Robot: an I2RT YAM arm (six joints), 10 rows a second.
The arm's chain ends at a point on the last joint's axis. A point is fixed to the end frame.
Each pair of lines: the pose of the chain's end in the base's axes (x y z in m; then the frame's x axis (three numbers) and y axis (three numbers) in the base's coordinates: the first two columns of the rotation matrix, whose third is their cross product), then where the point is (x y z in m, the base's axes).
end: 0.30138 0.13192 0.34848 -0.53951 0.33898 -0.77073 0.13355 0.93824 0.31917
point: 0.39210 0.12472 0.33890
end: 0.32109 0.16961 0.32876 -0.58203 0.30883 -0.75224 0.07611 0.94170 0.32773
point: 0.41180 0.16889 0.31677
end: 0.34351 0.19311 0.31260 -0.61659 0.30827 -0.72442 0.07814 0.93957 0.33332
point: 0.43365 0.19365 0.29685
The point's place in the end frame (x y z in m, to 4 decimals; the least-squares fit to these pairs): -0.0440 0.0023 0.0802
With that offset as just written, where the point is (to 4 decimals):
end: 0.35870 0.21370 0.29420 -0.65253 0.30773 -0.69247 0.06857 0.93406 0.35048
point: 0.4481 0.2168 0.2749
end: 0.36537 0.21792 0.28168 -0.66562 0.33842 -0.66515 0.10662 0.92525 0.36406
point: 0.4541 0.2189 0.2595
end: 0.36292 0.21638 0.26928 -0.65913 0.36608 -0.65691 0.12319 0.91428 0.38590
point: 0.4517 0.2163 0.2471
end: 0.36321 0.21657 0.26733 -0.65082 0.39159 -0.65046 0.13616 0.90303 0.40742
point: 0.4521 0.2156 0.2455
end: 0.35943 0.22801 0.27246 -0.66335 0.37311 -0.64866 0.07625 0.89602 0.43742
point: 0.4485 0.2330 0.2521
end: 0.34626 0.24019 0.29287 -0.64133 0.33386 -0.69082 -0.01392 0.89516 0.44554
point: 0.4360 0.2512 0.2786
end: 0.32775 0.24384 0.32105 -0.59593 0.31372 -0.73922 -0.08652 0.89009 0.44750
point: 0.4178 0.2586 0.3142
